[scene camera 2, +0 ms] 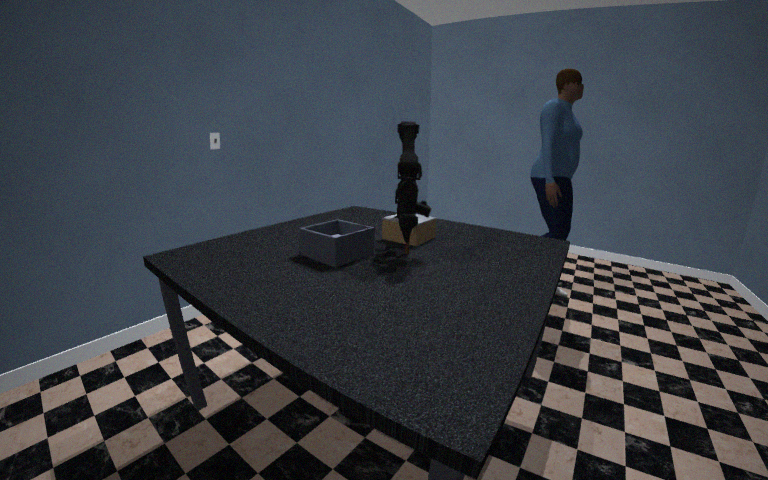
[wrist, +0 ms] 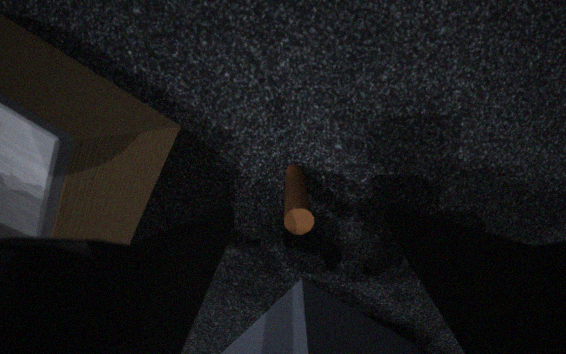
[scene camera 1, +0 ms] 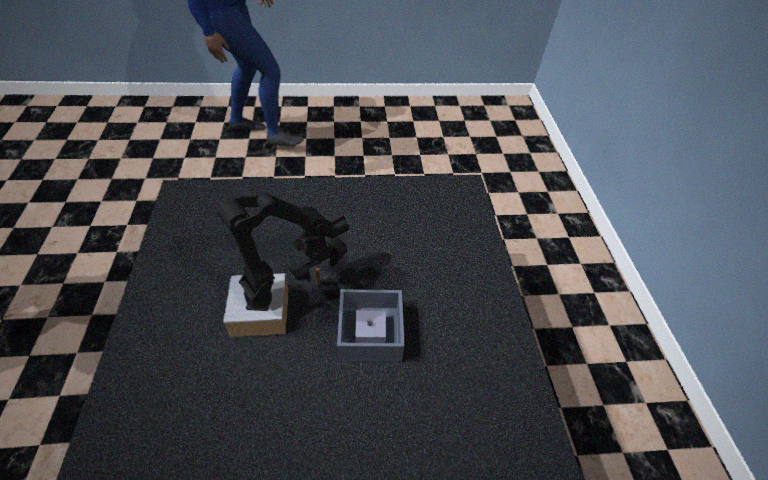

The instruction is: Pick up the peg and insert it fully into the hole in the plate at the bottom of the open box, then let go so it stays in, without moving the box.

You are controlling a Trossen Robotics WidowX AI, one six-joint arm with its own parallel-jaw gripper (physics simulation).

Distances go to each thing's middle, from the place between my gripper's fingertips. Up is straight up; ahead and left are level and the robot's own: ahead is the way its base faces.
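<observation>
With the orange-brown peg [wrist: 298, 218] in sight, I find that my hand is 1 cm past it and 2 cm above it.
</observation>
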